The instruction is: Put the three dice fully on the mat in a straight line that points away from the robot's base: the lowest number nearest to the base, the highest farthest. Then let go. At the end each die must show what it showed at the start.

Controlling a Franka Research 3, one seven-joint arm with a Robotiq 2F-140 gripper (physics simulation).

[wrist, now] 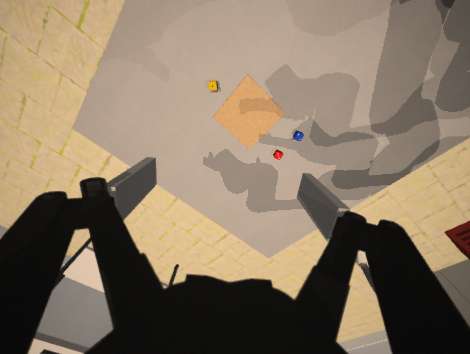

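An orange mat lies on the table, turned like a diamond in the view. A yellow die lies off the mat, to the left of its top corner, with what looks like one dark pip on top. A blue die lies off the mat, to the lower right. A red die lies off the mat, a little below and left of the blue one. The pips of the red and blue dice are too small to read. My gripper is wide open and empty, high above the table.
The grey table top carries dark shadows of the arm, some across the mat and near the blue die. Its edges and a bottom corner show, with yellowish brick-patterned floor beyond. A dark red object shows at the right edge.
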